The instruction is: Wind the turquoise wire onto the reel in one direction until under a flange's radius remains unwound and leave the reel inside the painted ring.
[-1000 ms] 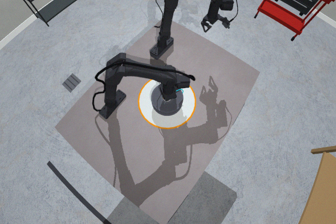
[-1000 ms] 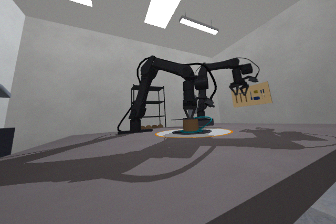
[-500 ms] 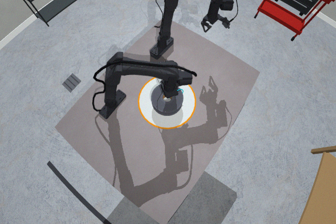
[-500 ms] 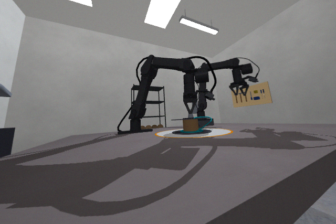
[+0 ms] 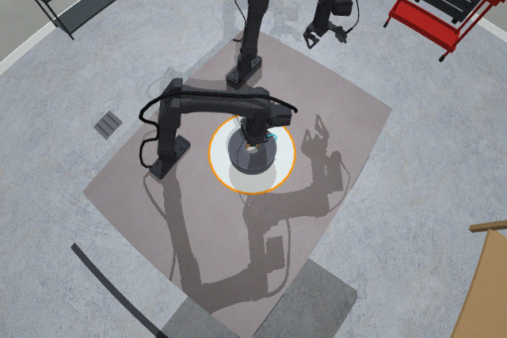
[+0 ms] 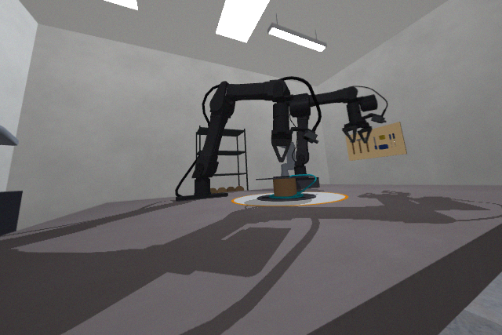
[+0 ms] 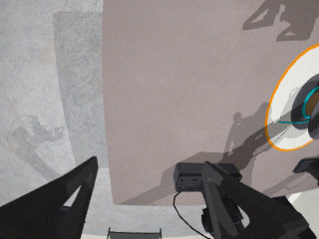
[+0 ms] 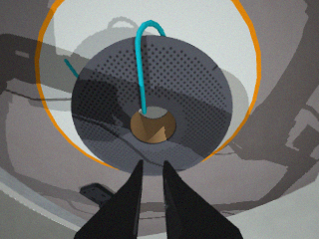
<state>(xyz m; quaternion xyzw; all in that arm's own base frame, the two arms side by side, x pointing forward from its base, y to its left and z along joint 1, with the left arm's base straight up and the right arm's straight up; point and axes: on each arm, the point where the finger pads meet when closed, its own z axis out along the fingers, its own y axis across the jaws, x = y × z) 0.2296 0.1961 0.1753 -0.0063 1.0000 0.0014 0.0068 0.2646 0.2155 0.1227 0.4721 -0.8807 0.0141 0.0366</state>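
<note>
Now: the reel 30 mm ahead of my left hand, 500 mm to the right of it and 190 mm below it. Also, from my left hand: orange painted ring (30 mm ahead, 500 mm to the right, 220 mm below).
</note>
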